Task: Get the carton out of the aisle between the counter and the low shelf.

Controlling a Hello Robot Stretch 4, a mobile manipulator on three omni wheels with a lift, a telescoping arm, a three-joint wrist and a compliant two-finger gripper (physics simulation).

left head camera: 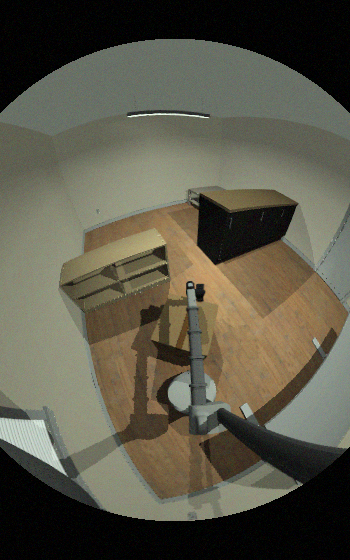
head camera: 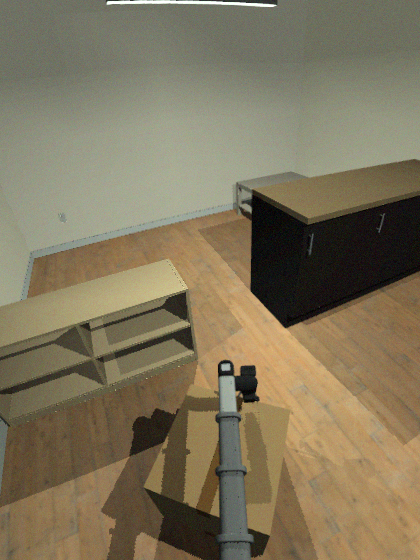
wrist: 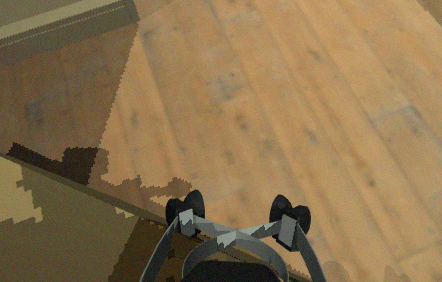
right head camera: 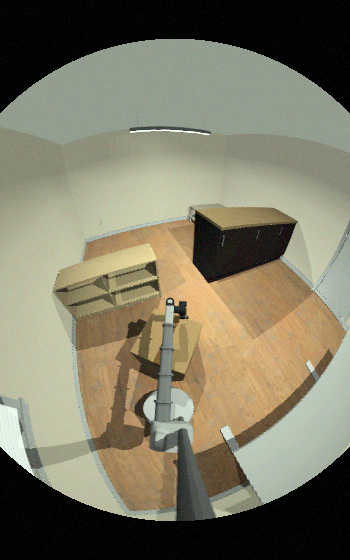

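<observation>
There is a black counter here, and a spot on it that the left head camera gives me at [left head camera: 231, 222] is the same spot that I find in the head camera at [head camera: 314, 243].
</observation>
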